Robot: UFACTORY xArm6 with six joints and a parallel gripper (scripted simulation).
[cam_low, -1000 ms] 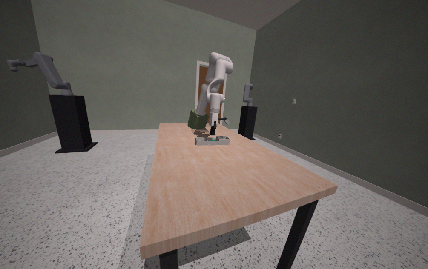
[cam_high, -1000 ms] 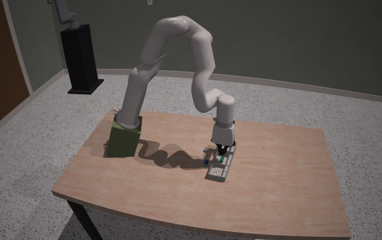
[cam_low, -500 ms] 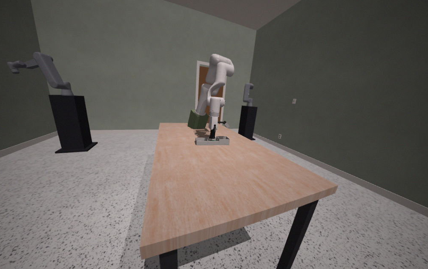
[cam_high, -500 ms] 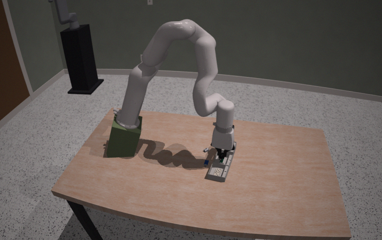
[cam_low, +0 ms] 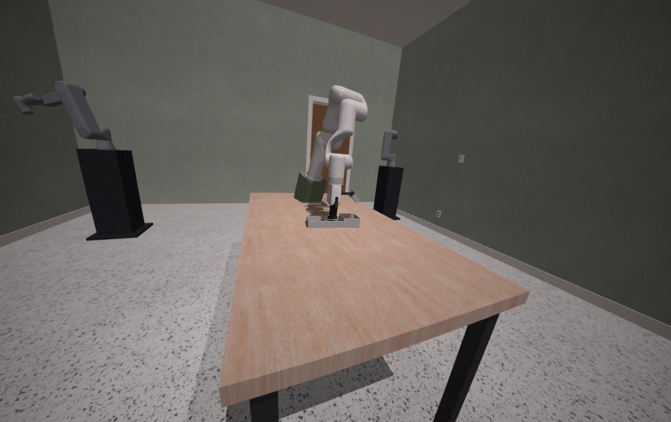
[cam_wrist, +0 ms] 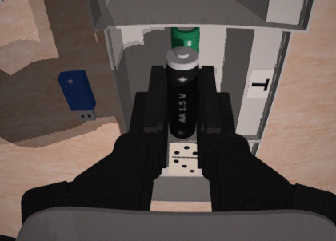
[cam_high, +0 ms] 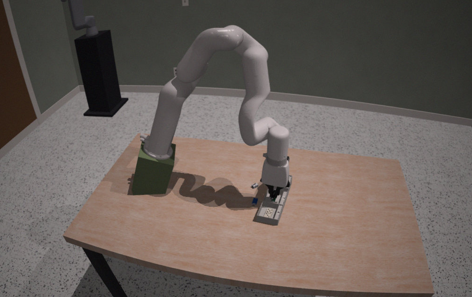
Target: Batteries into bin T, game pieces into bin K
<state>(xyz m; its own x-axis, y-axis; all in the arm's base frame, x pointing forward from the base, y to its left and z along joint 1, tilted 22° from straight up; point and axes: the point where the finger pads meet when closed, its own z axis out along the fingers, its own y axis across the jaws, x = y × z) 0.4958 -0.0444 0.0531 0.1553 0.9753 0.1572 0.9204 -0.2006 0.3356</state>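
The black battery lies 20 mm below my hand. The rest, counted from my hand: bin 30 mm below, 10 mm ahead; green battery 40 mm below; blue item 70 mm behind, 50 mm below, 20 mm to the right.
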